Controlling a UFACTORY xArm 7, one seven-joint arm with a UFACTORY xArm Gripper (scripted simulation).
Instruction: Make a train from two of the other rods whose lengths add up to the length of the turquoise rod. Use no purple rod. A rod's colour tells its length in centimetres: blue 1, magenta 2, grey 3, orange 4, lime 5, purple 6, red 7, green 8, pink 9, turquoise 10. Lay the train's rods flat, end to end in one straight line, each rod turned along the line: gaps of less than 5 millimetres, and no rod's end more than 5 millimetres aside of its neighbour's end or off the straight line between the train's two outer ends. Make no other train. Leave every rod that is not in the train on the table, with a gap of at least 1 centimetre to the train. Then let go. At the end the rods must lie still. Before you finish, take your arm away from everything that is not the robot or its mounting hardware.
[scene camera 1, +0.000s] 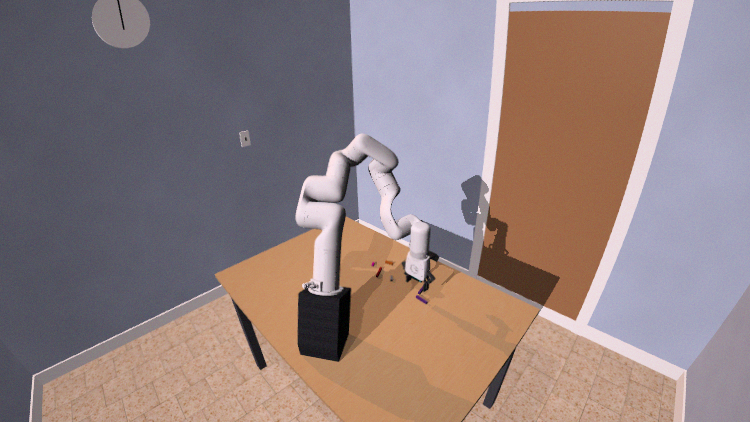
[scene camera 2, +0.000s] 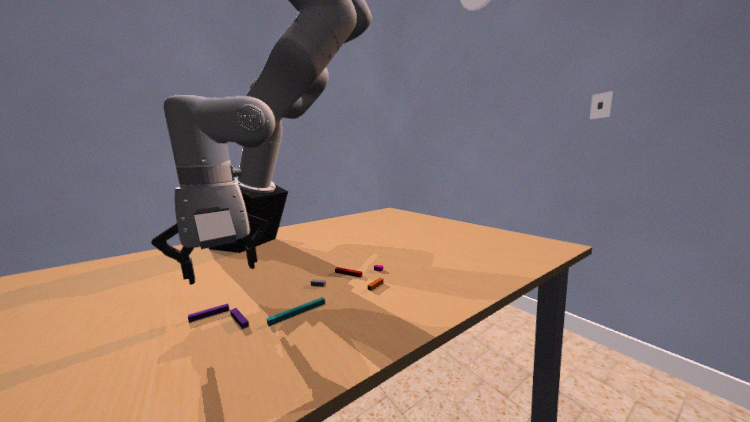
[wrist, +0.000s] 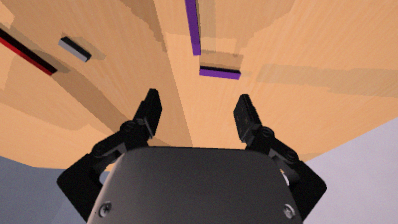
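Scene camera 2: my gripper (scene camera 2: 223, 273). Scene camera 1: gripper (scene camera 1: 417, 285). Wrist view: gripper (wrist: 198, 101).
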